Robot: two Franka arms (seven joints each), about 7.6 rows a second.
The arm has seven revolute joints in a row. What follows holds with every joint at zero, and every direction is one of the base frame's. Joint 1 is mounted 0.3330 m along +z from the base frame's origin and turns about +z. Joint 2 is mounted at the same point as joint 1 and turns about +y. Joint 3 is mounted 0.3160 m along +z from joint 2 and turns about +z. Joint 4 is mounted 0.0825 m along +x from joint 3 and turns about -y. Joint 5 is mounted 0.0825 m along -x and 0.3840 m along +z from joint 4 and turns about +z. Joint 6 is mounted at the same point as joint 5 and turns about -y. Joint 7 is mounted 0.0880 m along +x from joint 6 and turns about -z. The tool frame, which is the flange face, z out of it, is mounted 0.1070 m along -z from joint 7; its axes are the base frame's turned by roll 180.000, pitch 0.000 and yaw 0.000 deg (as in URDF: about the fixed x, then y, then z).
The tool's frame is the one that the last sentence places.
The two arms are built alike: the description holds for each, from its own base.
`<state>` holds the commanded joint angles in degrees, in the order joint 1, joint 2, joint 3, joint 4, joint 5, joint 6, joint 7, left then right.
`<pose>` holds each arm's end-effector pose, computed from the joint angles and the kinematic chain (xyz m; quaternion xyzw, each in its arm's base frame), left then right.
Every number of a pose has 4 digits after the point. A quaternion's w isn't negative.
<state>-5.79 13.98 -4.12 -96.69 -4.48 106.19 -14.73 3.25 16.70 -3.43 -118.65 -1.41 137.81 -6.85</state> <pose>0.6144 -0.1102 0.4485 0.9967 0.0550 -0.0477 0.0365 0.5909 -0.0012 0.2939 0.9973 0.0685 0.0206 0.0183</pose>
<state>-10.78 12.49 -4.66 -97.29 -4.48 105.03 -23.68 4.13 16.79 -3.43 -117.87 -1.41 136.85 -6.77</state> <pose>0.5939 -0.1671 0.4582 0.9946 0.0839 -0.0542 0.0297 0.5934 0.0079 0.2972 0.9968 0.0753 0.0184 0.0182</pose>
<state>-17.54 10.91 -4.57 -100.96 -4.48 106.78 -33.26 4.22 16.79 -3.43 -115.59 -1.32 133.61 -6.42</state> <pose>0.5602 -0.2313 0.4475 0.9919 0.1102 -0.0597 0.0188 0.5998 0.0090 0.3090 0.9972 0.0721 0.0101 0.0176</pose>
